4 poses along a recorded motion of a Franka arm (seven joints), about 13 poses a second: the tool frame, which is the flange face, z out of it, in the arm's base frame.
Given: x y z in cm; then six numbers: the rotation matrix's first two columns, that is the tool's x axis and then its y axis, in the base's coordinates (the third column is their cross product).
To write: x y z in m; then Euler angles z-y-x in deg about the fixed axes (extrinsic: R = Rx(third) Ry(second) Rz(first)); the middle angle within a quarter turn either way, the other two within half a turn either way. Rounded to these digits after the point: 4 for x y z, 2 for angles.
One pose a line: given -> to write
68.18, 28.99, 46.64, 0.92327, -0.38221, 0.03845, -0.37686, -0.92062, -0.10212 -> 0.6818, 0.2899, 0.4664, 22.20, 4.27, -175.41
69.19, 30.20, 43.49, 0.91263, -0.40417, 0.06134, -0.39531, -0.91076, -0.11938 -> 0.6919, 0.3020, 0.4349, 23.42, 5.98, -175.11
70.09, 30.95, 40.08, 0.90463, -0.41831, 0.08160, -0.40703, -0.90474, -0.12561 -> 0.7009, 0.3095, 0.4008, 24.22, 7.26, -175.35
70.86, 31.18, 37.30, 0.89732, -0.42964, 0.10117, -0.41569, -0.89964, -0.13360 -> 0.7086, 0.3118, 0.3730, 24.86, 8.54, -175.49
